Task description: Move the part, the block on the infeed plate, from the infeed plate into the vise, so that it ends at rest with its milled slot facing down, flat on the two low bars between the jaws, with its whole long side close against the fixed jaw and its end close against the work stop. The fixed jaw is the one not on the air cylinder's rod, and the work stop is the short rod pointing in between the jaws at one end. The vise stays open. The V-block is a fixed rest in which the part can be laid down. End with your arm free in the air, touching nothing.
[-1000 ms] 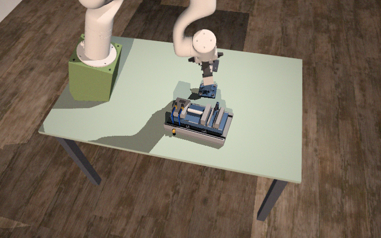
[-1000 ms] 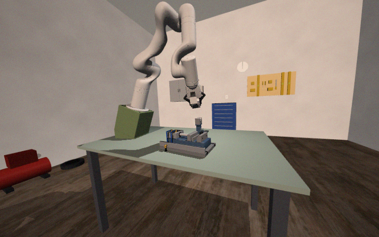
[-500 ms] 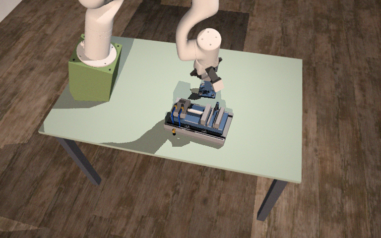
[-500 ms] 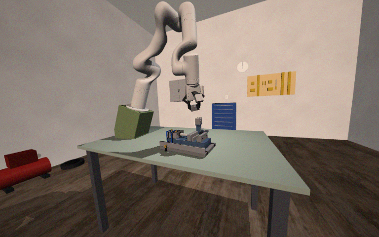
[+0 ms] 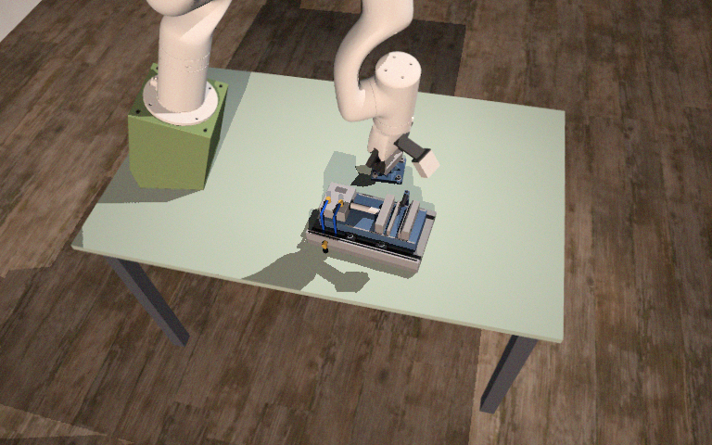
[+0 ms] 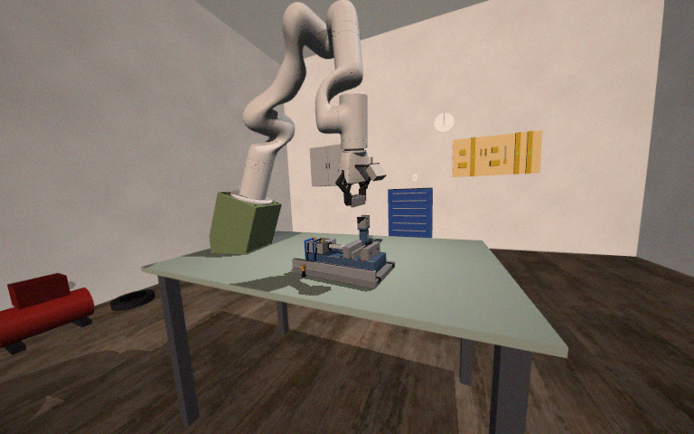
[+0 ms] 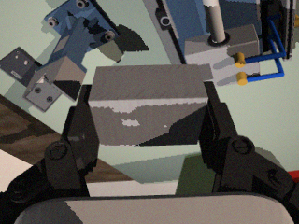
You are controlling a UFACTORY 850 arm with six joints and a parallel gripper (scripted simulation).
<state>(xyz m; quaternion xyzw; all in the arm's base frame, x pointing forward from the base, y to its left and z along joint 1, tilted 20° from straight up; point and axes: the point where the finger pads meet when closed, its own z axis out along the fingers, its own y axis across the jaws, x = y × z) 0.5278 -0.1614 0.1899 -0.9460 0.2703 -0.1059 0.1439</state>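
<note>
My gripper is now 6 cm short of the fixed jaw, 5 cm to the left of it and 17 cm above it. From my hand the other things lie so: part 2 cm below; moving jaw 4 cm to the right, 17 cm below; work stop 4 cm ahead, 16 cm below.
</note>
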